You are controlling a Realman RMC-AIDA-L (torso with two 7-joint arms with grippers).
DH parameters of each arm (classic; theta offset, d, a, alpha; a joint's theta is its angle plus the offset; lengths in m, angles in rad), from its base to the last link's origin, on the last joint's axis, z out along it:
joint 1: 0 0.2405 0 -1.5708
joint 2: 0 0 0 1.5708
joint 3: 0 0.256 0 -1.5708
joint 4: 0 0 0 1.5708
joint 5: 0 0.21 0 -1.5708
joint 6: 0 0 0 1.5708
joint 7: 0 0.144 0 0
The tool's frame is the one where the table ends.
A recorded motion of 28 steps. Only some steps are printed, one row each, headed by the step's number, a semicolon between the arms.
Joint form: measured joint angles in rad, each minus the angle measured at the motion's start. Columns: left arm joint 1, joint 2, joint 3, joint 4, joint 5, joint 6, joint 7; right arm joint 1, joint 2, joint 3, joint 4, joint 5, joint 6, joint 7.
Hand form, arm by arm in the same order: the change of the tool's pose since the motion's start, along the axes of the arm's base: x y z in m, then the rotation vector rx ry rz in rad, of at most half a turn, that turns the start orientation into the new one. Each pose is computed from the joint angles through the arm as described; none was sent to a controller.
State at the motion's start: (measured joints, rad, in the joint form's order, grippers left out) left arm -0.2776 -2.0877 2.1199 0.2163 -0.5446 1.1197 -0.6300; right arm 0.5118 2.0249 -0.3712 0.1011 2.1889 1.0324 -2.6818
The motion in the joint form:
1: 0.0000 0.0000 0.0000 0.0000 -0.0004 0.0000 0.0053; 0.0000 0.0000 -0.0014 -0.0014 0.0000 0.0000 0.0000
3: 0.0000 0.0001 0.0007 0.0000 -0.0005 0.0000 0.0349; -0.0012 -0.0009 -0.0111 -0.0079 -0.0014 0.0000 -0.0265
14: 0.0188 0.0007 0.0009 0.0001 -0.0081 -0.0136 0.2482; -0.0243 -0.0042 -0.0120 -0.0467 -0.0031 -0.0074 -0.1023
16: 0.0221 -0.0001 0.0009 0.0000 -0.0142 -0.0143 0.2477; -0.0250 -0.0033 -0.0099 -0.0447 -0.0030 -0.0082 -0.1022
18: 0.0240 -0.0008 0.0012 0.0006 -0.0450 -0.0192 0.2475; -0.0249 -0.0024 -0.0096 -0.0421 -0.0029 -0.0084 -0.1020
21: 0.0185 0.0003 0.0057 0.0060 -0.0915 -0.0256 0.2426; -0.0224 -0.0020 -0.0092 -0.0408 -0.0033 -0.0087 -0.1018
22: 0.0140 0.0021 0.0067 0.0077 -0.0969 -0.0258 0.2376; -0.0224 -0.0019 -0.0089 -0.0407 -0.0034 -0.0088 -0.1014
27: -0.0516 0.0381 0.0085 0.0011 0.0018 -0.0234 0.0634; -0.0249 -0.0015 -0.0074 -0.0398 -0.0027 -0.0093 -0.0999
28: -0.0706 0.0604 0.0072 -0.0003 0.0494 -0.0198 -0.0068; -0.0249 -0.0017 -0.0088 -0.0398 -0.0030 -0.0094 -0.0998
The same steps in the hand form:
1: 0.0000 0.0000 0.0000 0.0006 0.0051 -0.0007; 0.0000 0.0002 0.0002 -0.0003 -0.0016 0.0011
3: 0.0000 0.0000 0.0000 0.0021 0.0344 -0.0059; 0.0001 0.0005 0.0013 -0.0072 -0.0382 0.0098
14: -0.0076 -0.0066 -0.0001 0.0101 0.2443 -0.0078; 0.0097 -0.0031 0.0123 0.0025 -0.1460 0.0013
16: -0.0089 -0.0078 0.0001 0.0129 0.2409 0.0002; 0.0100 -0.0037 0.0115 0.0020 -0.1427 -0.0017
18: -0.0119 -0.0080 0.0026 0.0292 0.2290 0.0256; 0.0098 -0.0041 0.0104 0.0003 -0.1396 -0.0027
21: -0.0132 -0.0047 0.0064 0.0540 0.2058 0.0501; 0.0089 -0.0034 0.0098 -0.0007 -0.1381 -0.0008
22: -0.0123 -0.0027 0.0075 0.0579 0.1995 0.0483; 0.0089 -0.0034 0.0097 -0.0006 -0.1374 -0.0011
27: 0.0038 0.0208 0.0128 -0.0042 0.1053 -0.0493; 0.0098 -0.0045 0.0095 0.0000 -0.1340 -0.0055
28: 0.0073 0.0278 0.0178 -0.0338 0.0781 -0.0835; 0.0098 -0.0045 0.0094 -0.0012 -0.1348 -0.0047

